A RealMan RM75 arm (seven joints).
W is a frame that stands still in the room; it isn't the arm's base.
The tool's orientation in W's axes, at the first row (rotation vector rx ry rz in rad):
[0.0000 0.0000 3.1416]
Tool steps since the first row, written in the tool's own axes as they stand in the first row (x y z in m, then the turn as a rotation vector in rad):
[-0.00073 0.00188 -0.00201 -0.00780 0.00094 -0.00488]
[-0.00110 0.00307 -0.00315 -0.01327 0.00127 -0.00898]
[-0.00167 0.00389 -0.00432 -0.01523 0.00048 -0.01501]
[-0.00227 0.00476 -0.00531 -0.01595 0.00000 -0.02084]
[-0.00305 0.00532 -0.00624 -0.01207 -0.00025 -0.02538]
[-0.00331 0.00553 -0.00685 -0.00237 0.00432 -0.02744]
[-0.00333 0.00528 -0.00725 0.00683 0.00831 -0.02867]
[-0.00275 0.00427 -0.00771 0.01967 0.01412 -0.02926]
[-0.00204 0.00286 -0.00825 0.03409 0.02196 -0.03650]
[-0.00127 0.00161 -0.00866 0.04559 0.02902 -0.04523]
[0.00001 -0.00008 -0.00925 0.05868 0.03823 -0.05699]
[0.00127 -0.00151 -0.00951 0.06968 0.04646 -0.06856]
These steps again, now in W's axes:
[0.00073 -0.00188 -0.00201 0.00780 -0.00094 -0.00488]
[0.00110 -0.00307 -0.00315 0.01327 -0.00127 -0.00898]
[0.00167 -0.00389 -0.00432 0.01523 -0.00048 -0.01501]
[0.00227 -0.00476 -0.00531 0.01595 0.00000 -0.02084]
[0.00305 -0.00532 -0.00624 0.01207 0.00025 -0.02538]
[0.00331 -0.00553 -0.00685 0.00237 -0.00432 -0.02744]
[0.00333 -0.00528 -0.00725 -0.00683 -0.00831 -0.02867]
[0.00275 -0.00427 -0.00771 -0.01967 -0.01412 -0.02926]
[0.00204 -0.00286 -0.00825 -0.03409 -0.02196 -0.03650]
[0.00127 -0.00161 -0.00866 -0.04559 -0.02902 -0.04523]
[-0.00001 0.00008 -0.00925 -0.05868 -0.03823 -0.05699]
[-0.00127 0.00151 -0.00951 -0.06968 -0.04646 -0.06856]

